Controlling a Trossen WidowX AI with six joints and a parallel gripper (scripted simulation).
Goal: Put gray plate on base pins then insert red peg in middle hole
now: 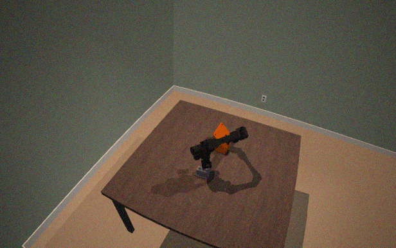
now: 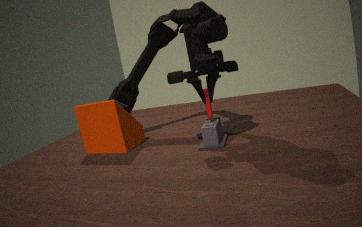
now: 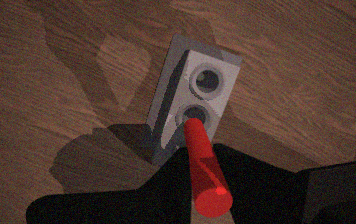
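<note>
The gray plate lies 7 cm below my gripper tip. The rest, counted from my gripper tip: red peg right at my gripper tip.
</note>
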